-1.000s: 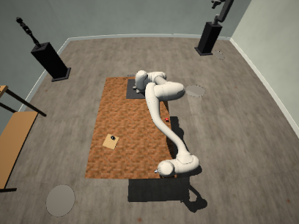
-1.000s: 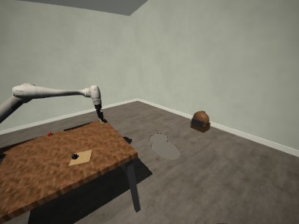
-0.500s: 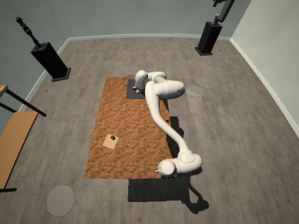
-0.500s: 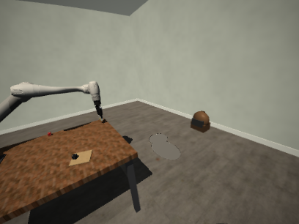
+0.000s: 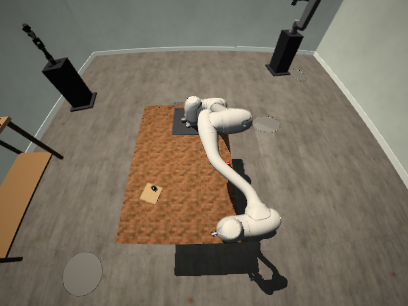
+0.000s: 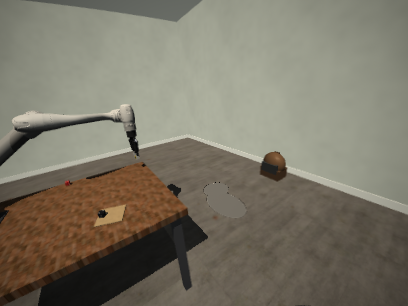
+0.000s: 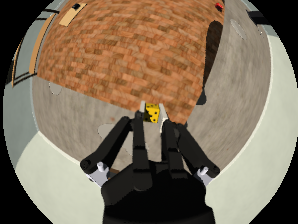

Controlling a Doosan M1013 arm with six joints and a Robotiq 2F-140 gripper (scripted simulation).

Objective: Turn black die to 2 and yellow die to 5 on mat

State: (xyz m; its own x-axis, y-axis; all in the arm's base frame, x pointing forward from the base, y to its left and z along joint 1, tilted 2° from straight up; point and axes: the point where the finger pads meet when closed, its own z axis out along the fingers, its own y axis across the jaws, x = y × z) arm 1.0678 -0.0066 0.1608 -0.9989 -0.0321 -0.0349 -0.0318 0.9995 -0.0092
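Now: hand 460 mm to the left of the tan mat, 380 mm past it and 130 mm above it. From my hand the other things lie so: black die: 430 mm to the right, 420 mm behind, 110 mm below; then yellow die: 20 mm below; then red die: 520 mm behind, 210 mm to the left, 120 mm below.
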